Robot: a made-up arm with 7 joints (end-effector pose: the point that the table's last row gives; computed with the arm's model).
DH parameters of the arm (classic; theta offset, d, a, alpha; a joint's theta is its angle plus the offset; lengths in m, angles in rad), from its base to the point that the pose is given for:
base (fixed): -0.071 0 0 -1.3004
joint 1: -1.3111 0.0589 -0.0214 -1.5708
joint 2: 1.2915 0 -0.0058 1.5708
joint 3: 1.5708 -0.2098 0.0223 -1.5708
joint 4: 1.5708 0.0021 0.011 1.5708
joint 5: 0 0.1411 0 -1.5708
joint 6: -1.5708 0 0.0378 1.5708
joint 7: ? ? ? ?
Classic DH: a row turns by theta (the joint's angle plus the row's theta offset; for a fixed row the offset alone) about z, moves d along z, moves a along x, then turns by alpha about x.
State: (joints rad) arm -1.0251 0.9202 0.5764 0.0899 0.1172 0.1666 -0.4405
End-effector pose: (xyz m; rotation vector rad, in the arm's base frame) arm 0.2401 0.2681 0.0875 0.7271 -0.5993 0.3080
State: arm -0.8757 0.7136 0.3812 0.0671 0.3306 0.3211 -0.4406
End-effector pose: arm 0.2842 0.2274 0.0016 0.7770 -0.1794 0.1758
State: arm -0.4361 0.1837 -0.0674 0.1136 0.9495 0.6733 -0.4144
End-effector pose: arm 0.2426 0.0937 -0.2160 0.9949 0.6826 -0.1002
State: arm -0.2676 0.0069 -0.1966 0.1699 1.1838 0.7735 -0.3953
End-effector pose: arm 0.1918 0.0440 -0.2624 1.1066 0.8874 -0.1814
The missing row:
joint 7: 0 -0.0001 0 0
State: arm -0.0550 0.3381 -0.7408 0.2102 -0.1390 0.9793 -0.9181
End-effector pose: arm 0.0630 0.0493 -0.3289 -0.1672 1.7065 -1.2823
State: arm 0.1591 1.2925 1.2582 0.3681 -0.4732 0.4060 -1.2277
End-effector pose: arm 0.0698 0.3970 0.0569 0.3915 0.2277 -0.1494
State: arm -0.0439 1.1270 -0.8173 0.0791 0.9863 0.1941 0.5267
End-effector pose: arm 0.0946 0.2192 -0.2525 1.9638 -0.1676 -0.6758
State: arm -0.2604 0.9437 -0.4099 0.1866 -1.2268 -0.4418 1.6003
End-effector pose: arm 0.2003 0.2151 -0.1966 -0.1770 0.2093 1.5455
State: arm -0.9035 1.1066 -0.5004 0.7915 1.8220 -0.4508 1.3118
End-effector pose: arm 0.2944 0.2828 -0.1014 2.2754 -1.3128 -0.4569
